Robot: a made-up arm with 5 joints.
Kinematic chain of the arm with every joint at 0, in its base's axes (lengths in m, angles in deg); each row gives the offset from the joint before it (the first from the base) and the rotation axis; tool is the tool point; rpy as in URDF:
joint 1: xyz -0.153 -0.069 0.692 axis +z
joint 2: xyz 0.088 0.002 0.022 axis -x
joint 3: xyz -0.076 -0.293 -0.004 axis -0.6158 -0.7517 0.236
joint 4: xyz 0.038 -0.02 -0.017 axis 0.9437 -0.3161 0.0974
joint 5: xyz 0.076 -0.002 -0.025 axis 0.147 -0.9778 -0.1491
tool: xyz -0.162 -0.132 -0.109 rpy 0 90 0
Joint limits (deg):
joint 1: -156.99..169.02
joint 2: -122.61..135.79
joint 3: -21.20..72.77
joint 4: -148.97..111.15
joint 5: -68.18..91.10
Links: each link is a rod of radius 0.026 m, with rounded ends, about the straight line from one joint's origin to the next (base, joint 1, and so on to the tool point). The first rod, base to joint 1, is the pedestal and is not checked.
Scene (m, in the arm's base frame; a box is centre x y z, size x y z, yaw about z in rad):
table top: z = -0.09
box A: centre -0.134 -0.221 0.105 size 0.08 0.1 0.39 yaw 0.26
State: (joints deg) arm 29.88 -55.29 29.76 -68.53 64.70
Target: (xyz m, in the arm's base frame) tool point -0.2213 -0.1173 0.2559
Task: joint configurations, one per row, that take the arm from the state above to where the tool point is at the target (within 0.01 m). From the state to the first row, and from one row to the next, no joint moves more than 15 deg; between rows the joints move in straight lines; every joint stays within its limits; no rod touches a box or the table.
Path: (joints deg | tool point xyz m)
1: 25.12 -68.75 38.36 -56.03 52.12 | 0.0303 -0.2602 0.2056
2: 20.36 -82.22 46.96 -43.53 39.53 | -0.0377 -0.1438 0.1724
3: 15.60 -95.68 55.57 -31.03 26.95 | -0.0804 -0.0225 0.1785
4: 10.84 -109.15 64.17 -18.53 14.37 | -0.0988 0.0886 0.2157
5: 6.08 -122.61 72.77 -6.02 1.79 | -0.0976 0.1802 0.2736
6: 8.63 -119.60 66.91 -20.08 4.78 | -0.1399 0.1523 0.2512
7: 11.18 -116.58 61.05 -34.13 7.77 | -0.1777 0.1125 0.2352
8: 13.74 -113.57 55.20 -48.18 10.76 | -0.2074 0.0625 0.2270
9: 16.29 -110.56 49.34 -62.23 13.76 | -0.2260 0.0048 0.2273
10: 18.84 -107.55 43.48 -76.28 16.75 | -0.2310 -0.0567 0.2369
11: 21.40 -104.53 37.62 -90.33 19.74 | -0.2213 -0.1173 0.2559

